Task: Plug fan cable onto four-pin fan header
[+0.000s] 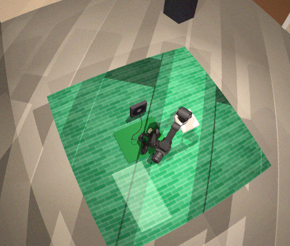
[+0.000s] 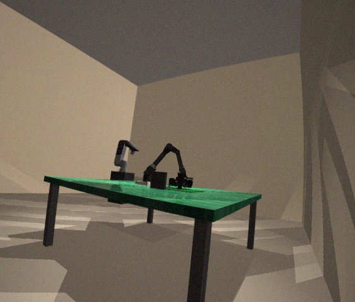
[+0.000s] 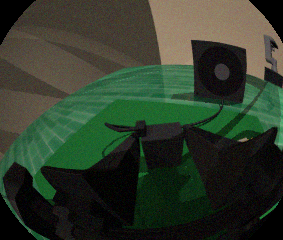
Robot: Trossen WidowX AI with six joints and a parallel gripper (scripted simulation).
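Right now the dark fan plug is 1 cm to the left of my gripper tip and 1 cm below it. From my gripper tip the other things lie so: green board (5 cm below, 1 cm to the left); black fan (15 cm to the right, 11 cm behind, 3 cm above).
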